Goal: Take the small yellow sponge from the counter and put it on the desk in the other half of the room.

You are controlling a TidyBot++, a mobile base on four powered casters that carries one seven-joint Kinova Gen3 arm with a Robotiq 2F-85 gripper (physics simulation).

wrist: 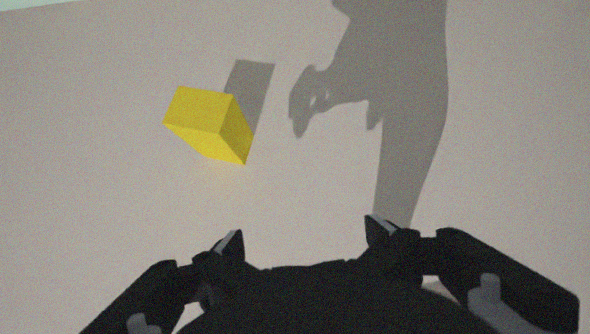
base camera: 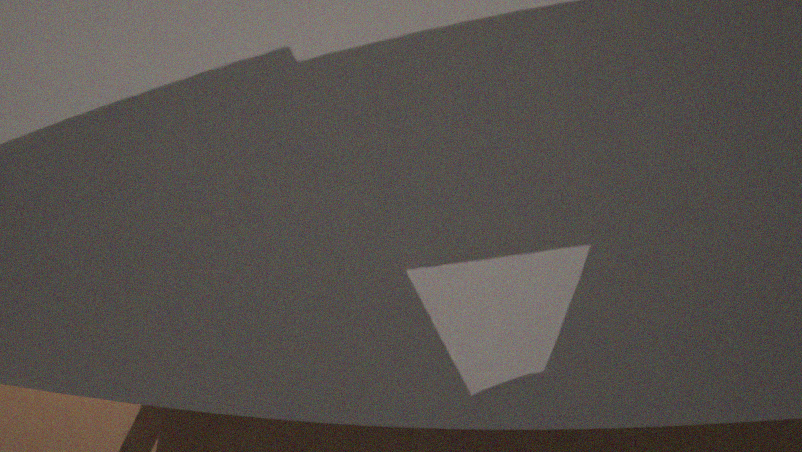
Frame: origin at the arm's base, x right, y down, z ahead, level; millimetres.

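Seen in the pictures: gripper, fingertip midpoint: (wrist: 304,236).
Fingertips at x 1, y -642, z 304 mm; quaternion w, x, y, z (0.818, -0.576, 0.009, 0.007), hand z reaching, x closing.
Note:
Offsets run from my fingertips to a thing's top centre. "pt": to the spot under its first point. Level surfaces: height alone.
The small yellow sponge @[dz +134, dx -89, dy +29 mm] (wrist: 199,111) is a block in the upper left part of the wrist view. It rests on the pale counter @[dy +129 mm] (wrist: 100,210), and its shadow falls on the counter behind it, toward the upper right. My gripper (wrist: 304,236) is open and empty at the bottom of the wrist view. Its fingers stand wide apart, above the counter. The sponge lies ahead of the fingertips and to their left, apart from them. The sponge and the gripper do not show in the base camera view. I cannot make out the desk in either view.
A pale green area (wrist: 30,4) lies past the counter's edge at the top left of the wrist view. The arm's shadow (wrist: 415,100) falls across the counter. A large grey shaded surface (base camera: 280,224) with a light patch @[pt dz -117, dx +30, dy +801 mm] (base camera: 499,314) fills most of the base view.

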